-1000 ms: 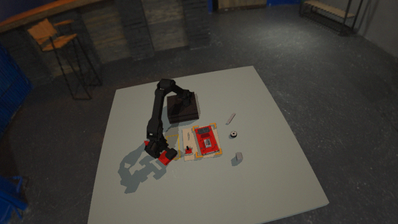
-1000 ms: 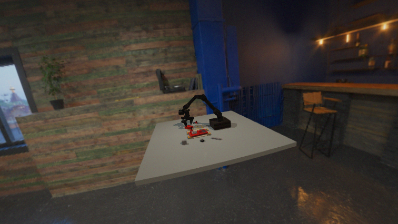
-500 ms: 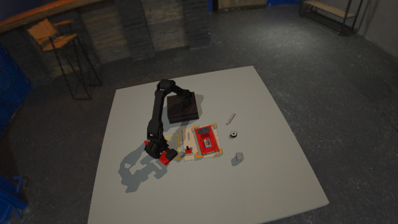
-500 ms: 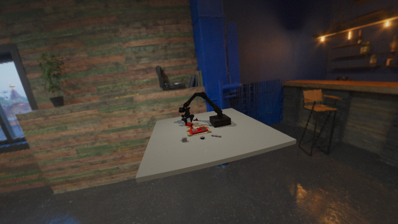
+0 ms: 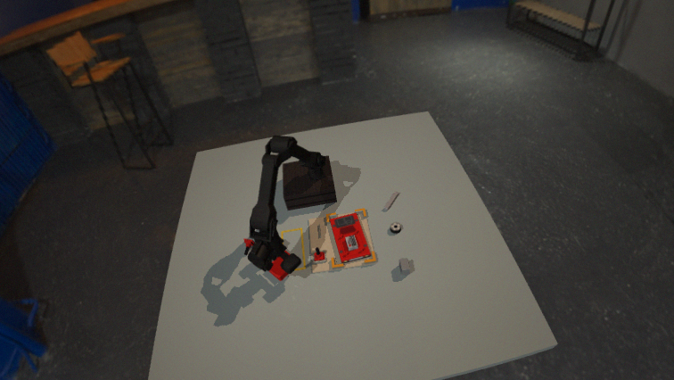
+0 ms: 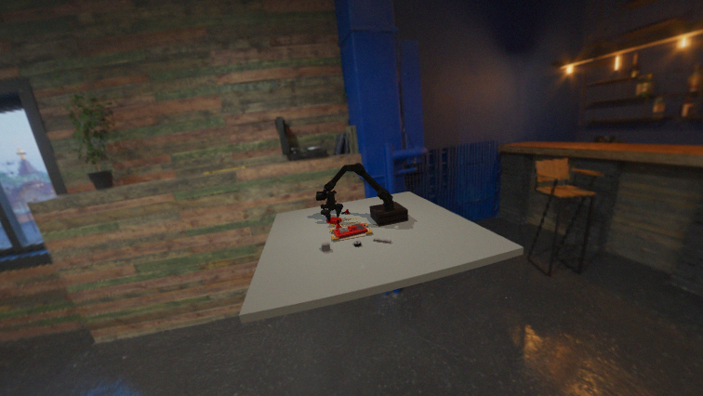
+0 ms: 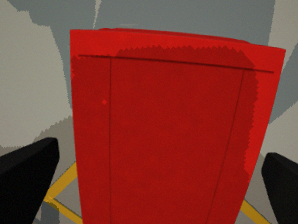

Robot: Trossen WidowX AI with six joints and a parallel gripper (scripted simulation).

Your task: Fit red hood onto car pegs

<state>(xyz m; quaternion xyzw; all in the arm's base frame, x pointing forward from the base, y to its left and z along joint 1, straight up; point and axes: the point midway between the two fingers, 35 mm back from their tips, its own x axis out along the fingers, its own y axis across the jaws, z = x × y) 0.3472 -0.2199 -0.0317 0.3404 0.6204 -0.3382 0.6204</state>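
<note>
The red hood is right at my gripper tip. From my gripper tip the other things lie so: grey engine block (270 mm to the left, 10 mm above); then black wheel (440 mm to the left, 20 mm behind, 10 mm below); then tan jig board (240 mm to the left, 40 mm behind).
</note>
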